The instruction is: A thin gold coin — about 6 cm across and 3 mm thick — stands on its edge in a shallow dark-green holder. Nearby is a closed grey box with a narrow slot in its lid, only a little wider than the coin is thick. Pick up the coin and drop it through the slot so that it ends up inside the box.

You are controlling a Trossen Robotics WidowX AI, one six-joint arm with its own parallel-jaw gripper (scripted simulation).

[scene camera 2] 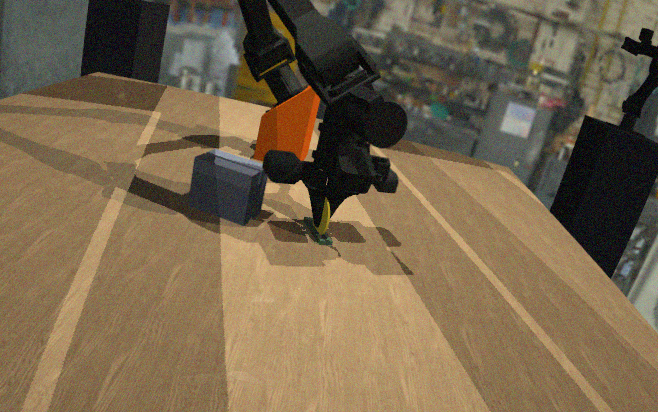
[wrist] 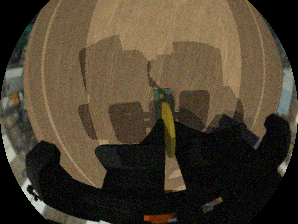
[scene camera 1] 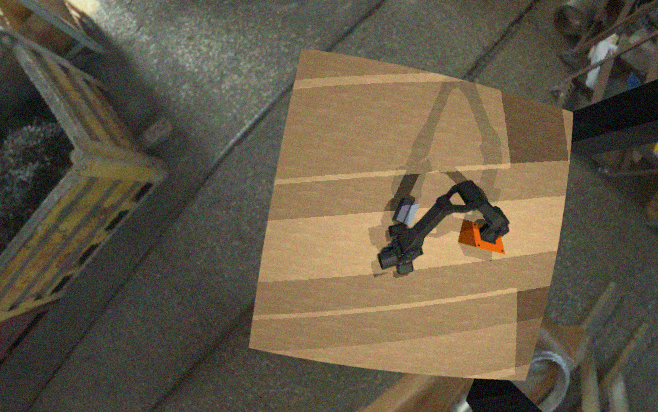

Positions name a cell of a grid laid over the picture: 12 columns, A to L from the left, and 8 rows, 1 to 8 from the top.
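I can see my gripper (scene camera 2: F5), and the wrist view shows the gripper too (wrist: G5).
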